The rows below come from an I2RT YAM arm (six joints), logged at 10 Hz.
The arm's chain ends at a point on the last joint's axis. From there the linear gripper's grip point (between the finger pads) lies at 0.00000 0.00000 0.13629 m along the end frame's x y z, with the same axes.
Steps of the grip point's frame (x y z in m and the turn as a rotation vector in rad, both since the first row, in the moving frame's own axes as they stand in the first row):
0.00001 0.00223 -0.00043 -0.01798 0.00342 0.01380
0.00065 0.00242 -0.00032 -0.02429 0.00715 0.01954
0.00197 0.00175 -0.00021 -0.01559 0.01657 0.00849
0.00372 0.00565 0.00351 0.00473 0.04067 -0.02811
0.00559 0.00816 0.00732 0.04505 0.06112 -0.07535
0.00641 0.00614 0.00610 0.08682 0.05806 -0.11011
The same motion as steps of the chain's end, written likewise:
-0.00044 -0.00022 -0.00041 -0.01798 0.00342 0.01380
-0.00029 -0.00090 -0.00028 -0.02429 0.00715 0.01954
-0.00028 -0.00038 -0.00017 -0.01559 0.01657 0.00849
-0.00181 0.00637 0.00362 0.00473 0.04067 -0.02811
-0.00249 0.01460 0.00771 0.04505 0.06112 -0.07535
-0.00082 0.01836 0.00684 0.08682 0.05806 -0.11011

